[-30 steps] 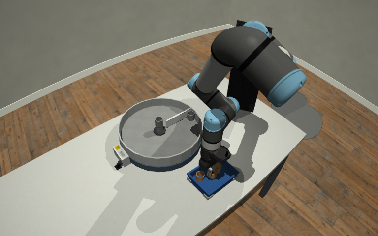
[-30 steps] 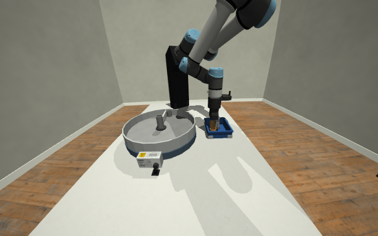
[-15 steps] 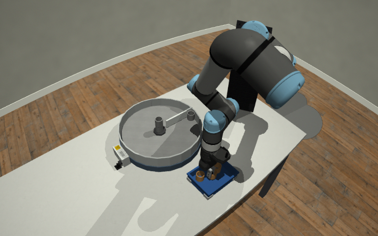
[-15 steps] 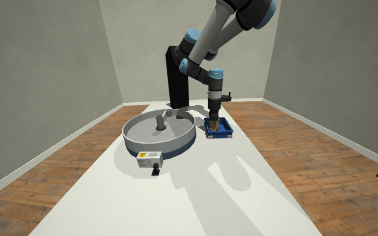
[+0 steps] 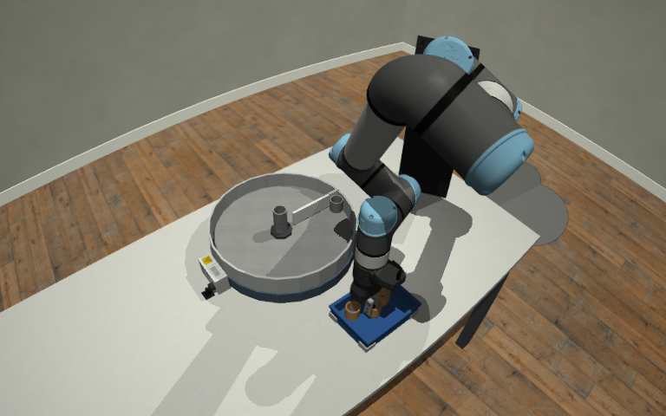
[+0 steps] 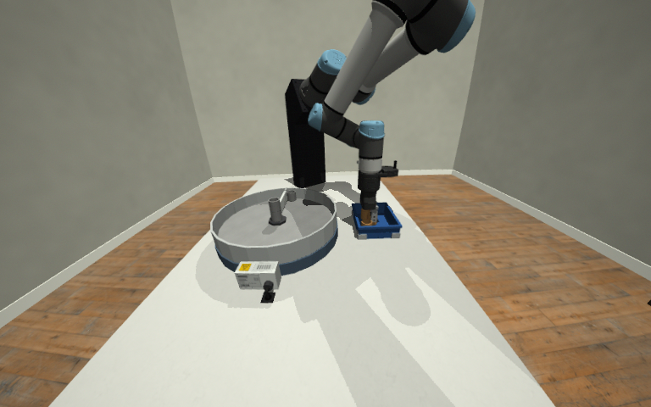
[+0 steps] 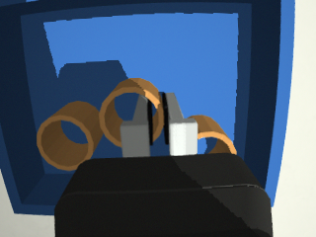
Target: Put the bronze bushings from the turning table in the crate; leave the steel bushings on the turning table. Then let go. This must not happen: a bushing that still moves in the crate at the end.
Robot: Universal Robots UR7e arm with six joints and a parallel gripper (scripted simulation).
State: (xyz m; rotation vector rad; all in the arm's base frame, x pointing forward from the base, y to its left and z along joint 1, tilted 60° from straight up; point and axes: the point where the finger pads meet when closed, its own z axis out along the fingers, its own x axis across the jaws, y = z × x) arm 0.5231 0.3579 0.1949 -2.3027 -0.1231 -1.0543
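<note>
The blue crate lies 20 mm behind my hand and 20 mm below it. Also, from my hand: round turning table (170 mm ahead, 300 mm to the right, 10 mm above).
</note>
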